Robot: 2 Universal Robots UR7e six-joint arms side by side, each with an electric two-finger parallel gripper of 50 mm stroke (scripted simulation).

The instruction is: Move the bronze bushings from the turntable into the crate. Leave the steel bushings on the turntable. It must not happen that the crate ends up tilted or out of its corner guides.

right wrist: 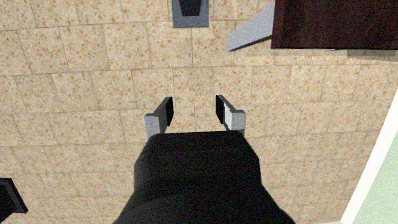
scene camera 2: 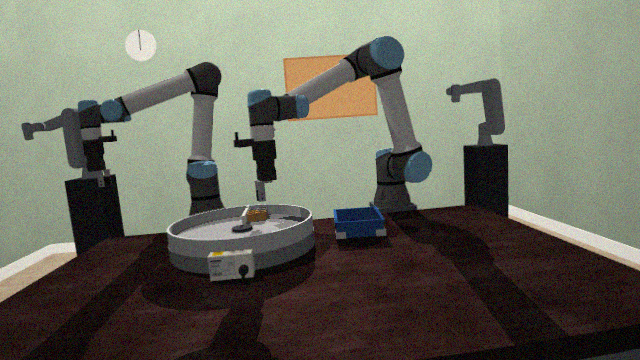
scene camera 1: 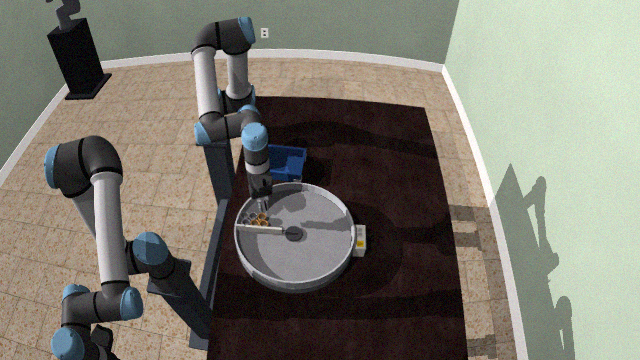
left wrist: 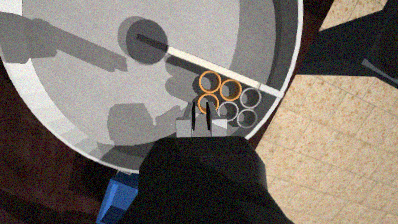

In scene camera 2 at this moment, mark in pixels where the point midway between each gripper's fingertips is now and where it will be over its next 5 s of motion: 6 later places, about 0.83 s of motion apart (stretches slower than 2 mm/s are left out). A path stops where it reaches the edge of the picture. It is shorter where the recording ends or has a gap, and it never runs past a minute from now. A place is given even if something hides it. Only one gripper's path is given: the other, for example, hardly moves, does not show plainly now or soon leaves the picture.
My left gripper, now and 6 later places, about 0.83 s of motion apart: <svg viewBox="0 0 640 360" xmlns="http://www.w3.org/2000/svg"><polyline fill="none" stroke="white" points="261,200 262,208 262,212 262,204 261,194 288,193 342,190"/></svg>
